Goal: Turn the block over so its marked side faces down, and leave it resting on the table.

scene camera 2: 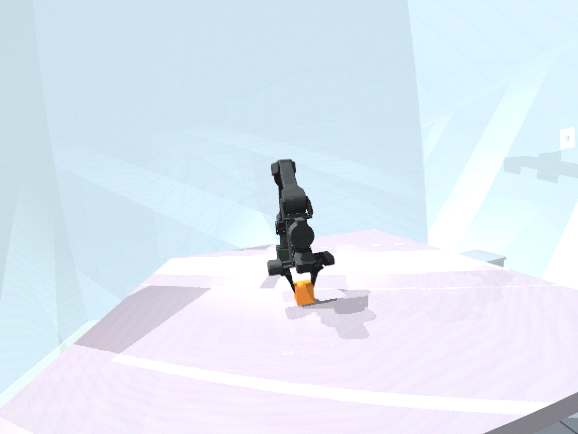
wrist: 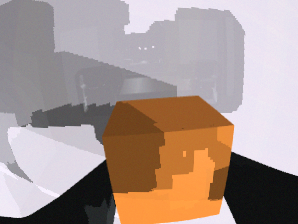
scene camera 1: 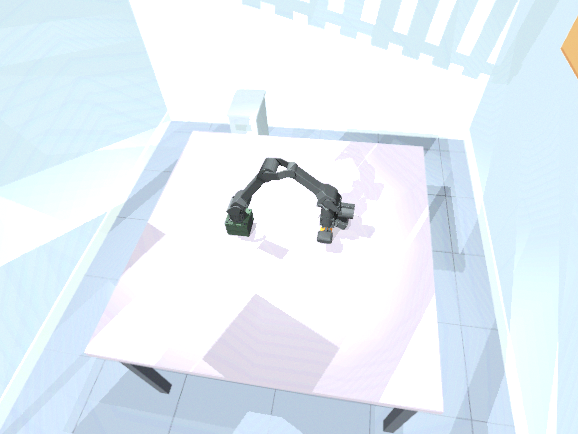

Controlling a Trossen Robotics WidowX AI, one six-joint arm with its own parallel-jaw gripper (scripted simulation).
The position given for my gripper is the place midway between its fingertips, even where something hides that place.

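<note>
Orange block (wrist: 174,153) held by my gripper (scene camera 2: 303,290), (wrist: 165,161).
</note>
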